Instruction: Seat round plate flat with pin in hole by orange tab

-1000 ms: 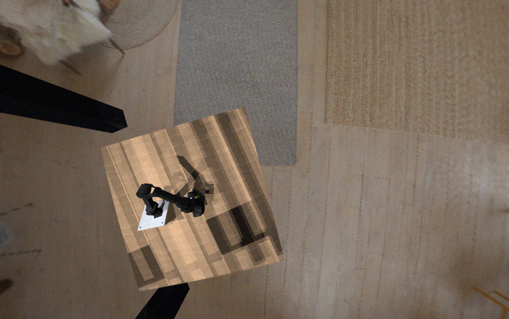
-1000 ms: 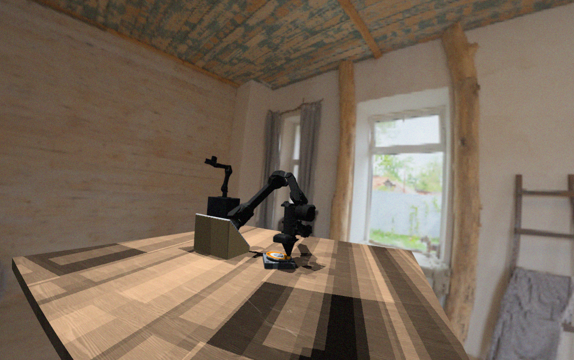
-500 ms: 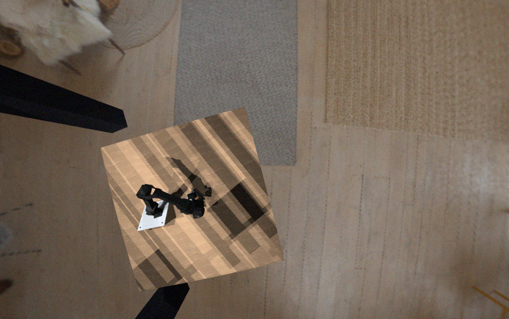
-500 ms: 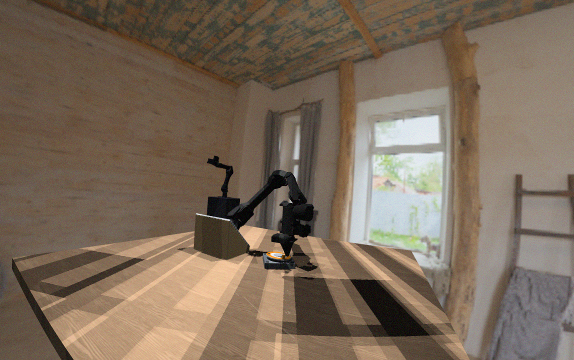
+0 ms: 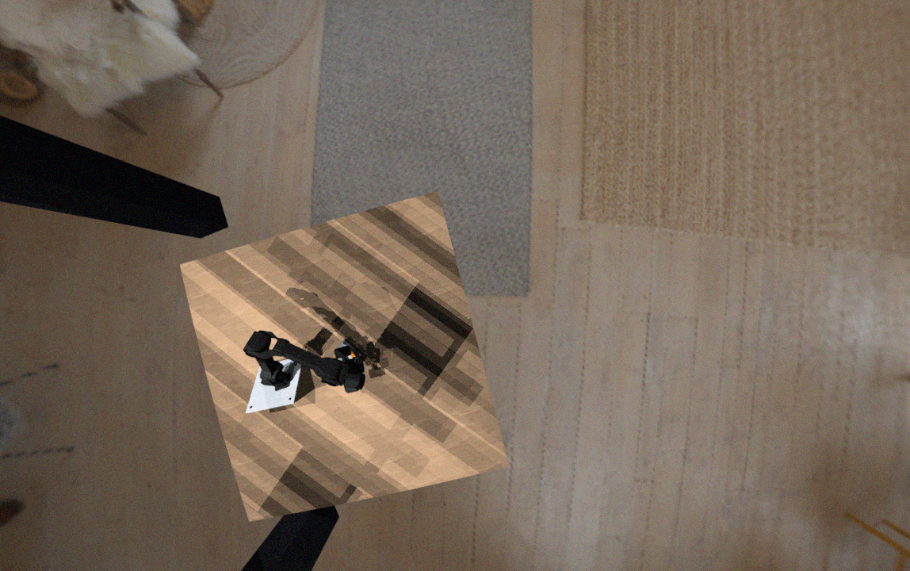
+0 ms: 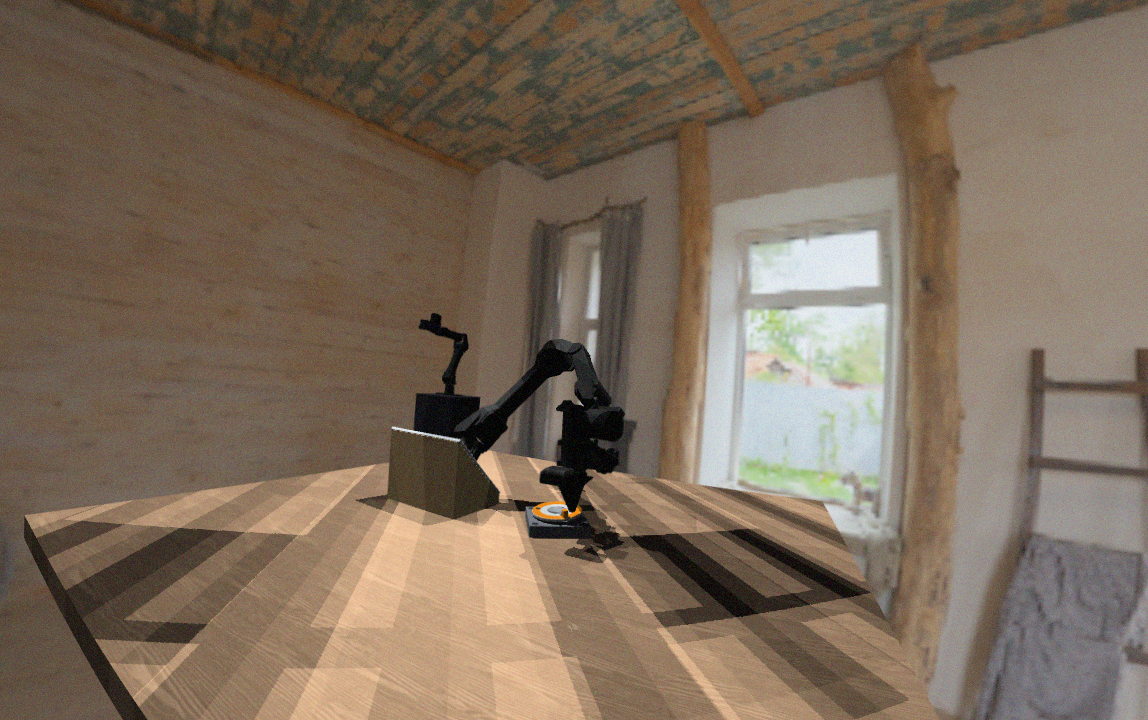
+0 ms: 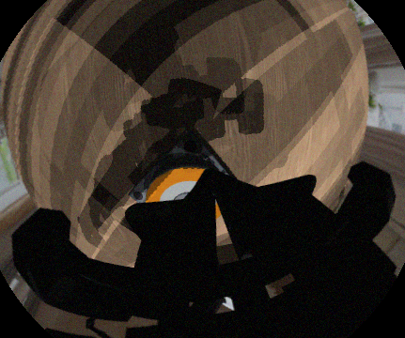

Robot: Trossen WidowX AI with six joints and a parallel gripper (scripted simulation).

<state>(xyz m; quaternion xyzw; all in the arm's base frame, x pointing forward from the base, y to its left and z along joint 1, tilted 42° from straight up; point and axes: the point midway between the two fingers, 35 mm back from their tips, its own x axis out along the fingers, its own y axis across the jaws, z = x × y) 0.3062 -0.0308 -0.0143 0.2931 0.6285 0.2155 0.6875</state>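
Right now my gripper tip is 3 cm past the round plate, 1 cm to the right of it and 1 cm above it. The rest, counted from my gripper tip: dark base 4 cm behind, 3 cm to the left, 3 cm below.
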